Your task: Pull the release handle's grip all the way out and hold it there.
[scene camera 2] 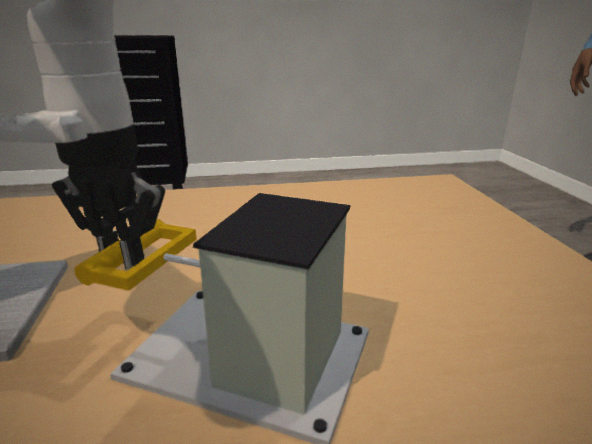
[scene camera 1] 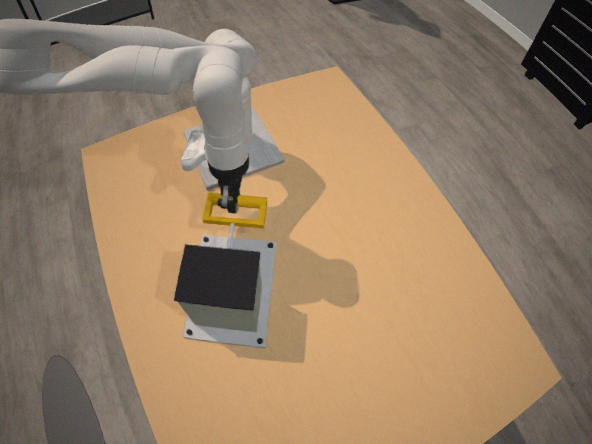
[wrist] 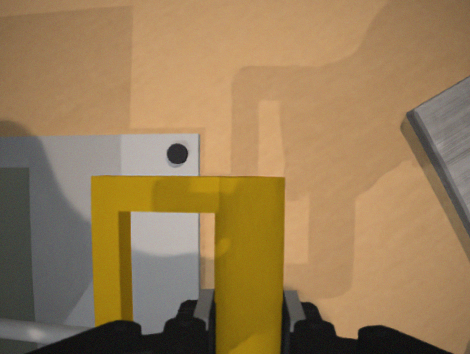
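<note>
The release handle's grip, a yellow rectangular frame (scene camera 1: 262, 212) (scene camera 2: 102, 278) (wrist: 250, 240), stands out level from the box, above the table. A thin light rod (scene camera 1: 231, 236) (scene camera 2: 182, 260) (wrist: 40, 330) joins its near bar to the box, with a stretch of rod showing between them. The pale green box with a black top (scene camera 1: 220, 275) (scene camera 2: 255, 325) stands on a grey base plate (scene camera 1: 269, 295) (scene camera 2: 165, 350) (wrist: 75, 150). My gripper (scene camera 1: 230, 204) (scene camera 2: 116, 252) (wrist: 248, 312) points down and is shut on the grip's outer bar, the one farther from the box, one finger on each side.
A grey slab (scene camera 1: 265, 145) (scene camera 2: 25, 300) (wrist: 450, 140) lies on the table (scene camera 1: 400, 300) (scene camera 2: 450, 300) behind the gripper, on the side away from the box. A black drawer cabinet (scene camera 1: 565, 65) (scene camera 2: 155, 110) stands beyond the table. A person's hand (scene camera 2: 580, 72) shows at the right edge.
</note>
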